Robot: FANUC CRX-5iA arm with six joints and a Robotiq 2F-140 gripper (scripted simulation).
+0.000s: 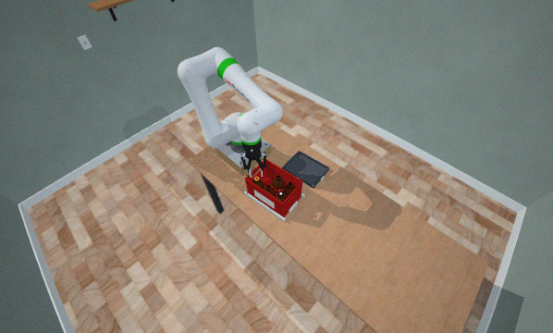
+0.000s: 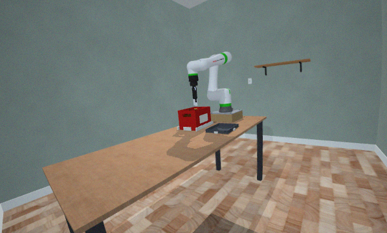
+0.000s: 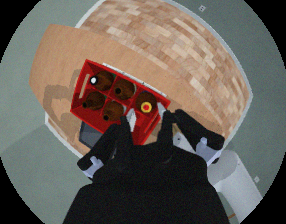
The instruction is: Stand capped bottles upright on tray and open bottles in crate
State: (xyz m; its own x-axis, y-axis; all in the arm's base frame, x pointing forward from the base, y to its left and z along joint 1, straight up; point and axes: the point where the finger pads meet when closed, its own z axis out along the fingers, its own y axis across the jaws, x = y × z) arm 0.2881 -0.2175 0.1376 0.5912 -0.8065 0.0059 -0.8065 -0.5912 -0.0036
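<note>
The capped brown bottle lies 14 cm below my hand. Also, from my hand: crate: 14 cm below, 9 cm ahead, 3 cm to the left; dark tray: 32 cm to the left, 21 cm below, 16 cm ahead.
</note>
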